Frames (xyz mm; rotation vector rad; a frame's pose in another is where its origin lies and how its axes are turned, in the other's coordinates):
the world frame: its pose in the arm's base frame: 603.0 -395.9 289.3 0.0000 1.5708 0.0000
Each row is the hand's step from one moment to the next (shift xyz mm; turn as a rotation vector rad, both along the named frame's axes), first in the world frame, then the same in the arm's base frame.
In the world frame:
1: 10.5 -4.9 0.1 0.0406 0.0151 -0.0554
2: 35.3 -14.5 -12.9 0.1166 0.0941 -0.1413
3: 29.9 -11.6 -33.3 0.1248 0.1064 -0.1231
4: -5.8 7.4 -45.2 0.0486 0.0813 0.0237
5: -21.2 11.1 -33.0 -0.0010 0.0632 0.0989
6: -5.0 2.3 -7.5 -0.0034 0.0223 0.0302
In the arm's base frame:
1: 0.1 -4.9 -10.5 -0.0554 0.0151 -0.0406
2: -12.9 -14.5 -35.3 -0.1413 0.0941 -0.1166
3: -33.3 -11.6 -29.9 -0.1231 0.1064 -0.1248
4: -45.2 7.4 5.8 0.0237 0.0813 -0.0486
5: -33.0 11.1 21.2 0.0989 0.0632 0.0010
6: -7.5 2.3 5.0 0.0302 0.0223 0.0034

